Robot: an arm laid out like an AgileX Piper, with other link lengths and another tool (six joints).
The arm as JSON. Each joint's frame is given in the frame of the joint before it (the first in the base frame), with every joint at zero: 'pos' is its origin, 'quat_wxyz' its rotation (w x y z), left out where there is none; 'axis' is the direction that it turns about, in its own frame. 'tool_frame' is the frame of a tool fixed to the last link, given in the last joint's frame.
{
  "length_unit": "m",
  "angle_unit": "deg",
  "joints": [
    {
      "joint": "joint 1",
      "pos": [
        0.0,
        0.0,
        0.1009
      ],
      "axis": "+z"
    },
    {
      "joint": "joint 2",
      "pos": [
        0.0,
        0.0,
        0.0
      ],
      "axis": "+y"
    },
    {
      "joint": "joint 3",
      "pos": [
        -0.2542,
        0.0,
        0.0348
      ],
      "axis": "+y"
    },
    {
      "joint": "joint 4",
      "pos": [
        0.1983,
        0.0,
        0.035
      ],
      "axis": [
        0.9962,
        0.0,
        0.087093
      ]
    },
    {
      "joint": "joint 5",
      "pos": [
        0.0,
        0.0,
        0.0
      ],
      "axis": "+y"
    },
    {
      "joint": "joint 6",
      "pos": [
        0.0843,
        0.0,
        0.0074
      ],
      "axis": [
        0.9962,
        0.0,
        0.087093
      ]
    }
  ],
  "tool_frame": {
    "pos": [
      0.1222,
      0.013,
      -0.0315
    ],
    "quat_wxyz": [
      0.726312,
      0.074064,
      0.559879,
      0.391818
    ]
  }
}
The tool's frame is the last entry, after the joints.
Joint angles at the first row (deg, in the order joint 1, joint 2, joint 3, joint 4, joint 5, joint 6):
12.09, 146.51, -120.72, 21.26, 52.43, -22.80
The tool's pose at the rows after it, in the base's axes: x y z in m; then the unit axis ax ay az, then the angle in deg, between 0 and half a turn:
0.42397, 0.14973, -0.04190, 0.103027, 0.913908, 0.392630, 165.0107
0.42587, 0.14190, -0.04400, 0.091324, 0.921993, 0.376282, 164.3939
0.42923, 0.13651, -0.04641, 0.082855, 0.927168, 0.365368, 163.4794
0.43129, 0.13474, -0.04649, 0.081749, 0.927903, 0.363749, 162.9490
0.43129, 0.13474, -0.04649, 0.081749, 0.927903, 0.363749, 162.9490
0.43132, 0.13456, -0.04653, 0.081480, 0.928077, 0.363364, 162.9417
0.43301, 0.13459, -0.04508, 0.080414, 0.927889, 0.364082, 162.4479
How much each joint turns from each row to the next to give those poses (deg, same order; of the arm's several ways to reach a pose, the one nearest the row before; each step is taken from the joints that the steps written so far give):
0.11, 0.00, -0.01, -2.35, -0.29, 0.00
0.00, 0.00, 0.01, -2.52, -0.29, 0.00
0.00, 0.17, 0.00, -1.78, -0.86, -0.01
-0.11, 0.00, 0.00, -0.34, -0.46, 0.01
0.00, 0.00, 0.00, 0.00, 0.00, 0.00
0.00, 0.00, 0.00, -0.06, 0.00, 0.00
0.00, -0.17, 0.00, -0.06, -0.34, 0.00

